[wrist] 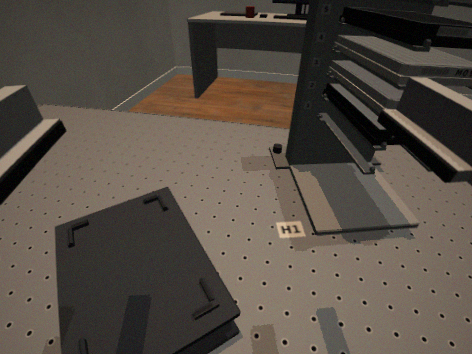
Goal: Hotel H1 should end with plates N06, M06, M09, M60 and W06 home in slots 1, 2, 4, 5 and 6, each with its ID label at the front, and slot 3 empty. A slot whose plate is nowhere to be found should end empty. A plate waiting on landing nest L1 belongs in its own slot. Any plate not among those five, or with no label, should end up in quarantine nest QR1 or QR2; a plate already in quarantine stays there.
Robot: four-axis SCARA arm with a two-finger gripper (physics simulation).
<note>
In view: the gripper [227, 100], a plate N06 [377, 93] and a hotel base plate [338, 198].
</note>
